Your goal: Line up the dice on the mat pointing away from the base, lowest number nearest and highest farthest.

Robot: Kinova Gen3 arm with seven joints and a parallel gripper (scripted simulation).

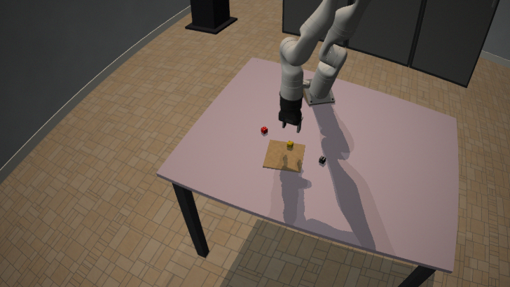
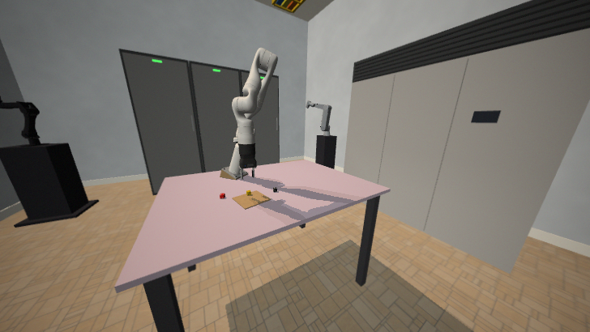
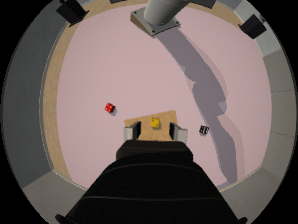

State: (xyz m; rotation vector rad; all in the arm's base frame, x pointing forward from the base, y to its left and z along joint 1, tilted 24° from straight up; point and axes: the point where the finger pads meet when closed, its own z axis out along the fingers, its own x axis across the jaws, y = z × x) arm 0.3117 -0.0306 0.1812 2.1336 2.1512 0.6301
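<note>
My gripper is now 130 mm to the left of the red die, 100 mm above it and 30 mm past it. The rest, counted from my hand: yellow die 100 mm below; then square mat 110 mm below, 50 mm ahead; then black die 140 mm to the left, 100 mm below, 10 mm ahead.
</note>
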